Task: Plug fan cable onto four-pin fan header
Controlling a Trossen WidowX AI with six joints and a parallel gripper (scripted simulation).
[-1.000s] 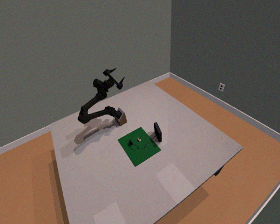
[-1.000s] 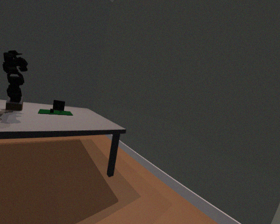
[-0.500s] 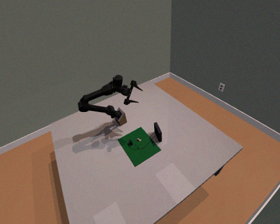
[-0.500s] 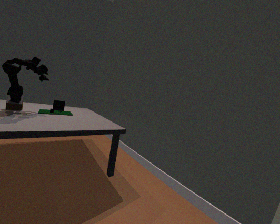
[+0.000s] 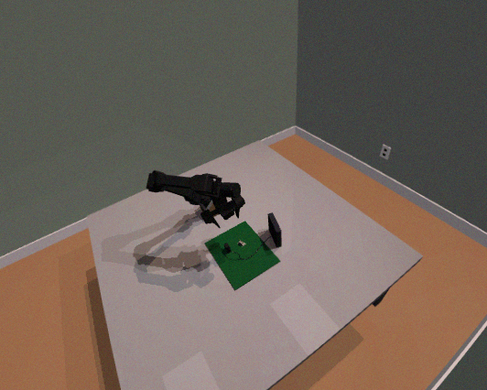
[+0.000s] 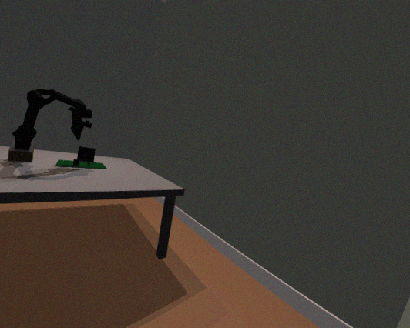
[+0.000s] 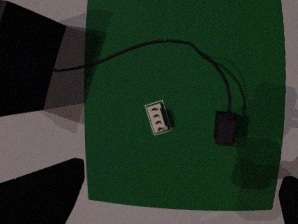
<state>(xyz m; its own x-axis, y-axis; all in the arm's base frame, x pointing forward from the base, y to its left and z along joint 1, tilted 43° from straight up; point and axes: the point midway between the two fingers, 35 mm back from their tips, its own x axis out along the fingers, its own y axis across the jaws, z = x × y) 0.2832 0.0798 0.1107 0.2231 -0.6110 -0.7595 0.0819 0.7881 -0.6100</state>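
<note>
My gripper tip is now 40 mm to the left of the black fan plug and 160 mm above it. Also, from my gripper tip: black fan (70 mm ahead, 180 mm to the left, 130 mm below); then green board (40 mm ahead, 10 mm to the left, 200 mm below); then white fan header (40 mm to the left, 190 mm below).
</note>
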